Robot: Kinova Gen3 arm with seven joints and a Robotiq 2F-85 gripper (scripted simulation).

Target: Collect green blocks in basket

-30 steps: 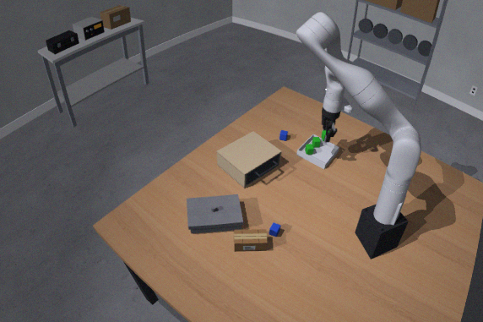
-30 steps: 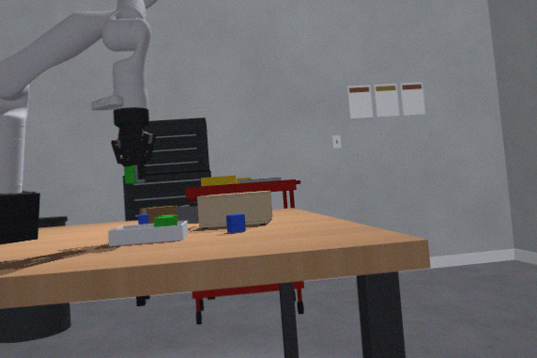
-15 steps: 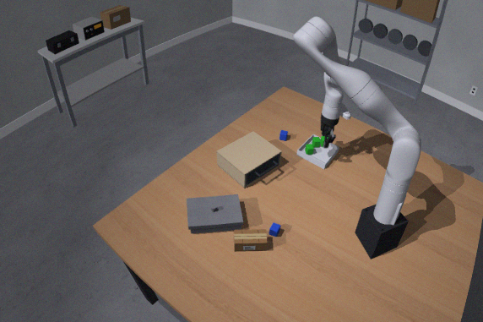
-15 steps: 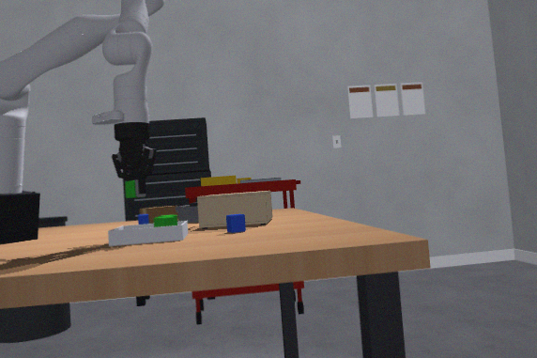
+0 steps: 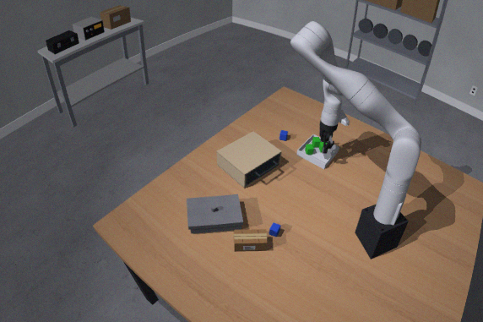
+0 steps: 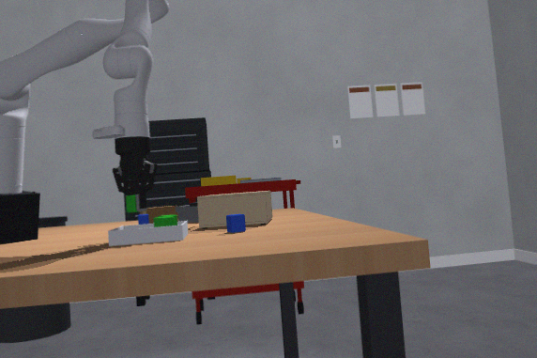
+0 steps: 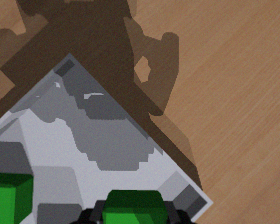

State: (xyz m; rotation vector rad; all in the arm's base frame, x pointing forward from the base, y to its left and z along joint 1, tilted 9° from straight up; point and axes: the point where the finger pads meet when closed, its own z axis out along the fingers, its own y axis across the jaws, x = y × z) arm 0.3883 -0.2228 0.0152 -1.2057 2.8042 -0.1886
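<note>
Right now the white basket is 30 mm ahead of my hand, 30 mm to the right of it and 70 mm below it. The rest, counted from my hand: cardboard box (30 mm behind, 530 mm to the left, 40 mm below); then drawer (200 mm ahead, 230 mm to the left, 40 mm below); then light wooden cabinet (210 mm ahead, 230 mm to the left, 40 mm below).
</note>
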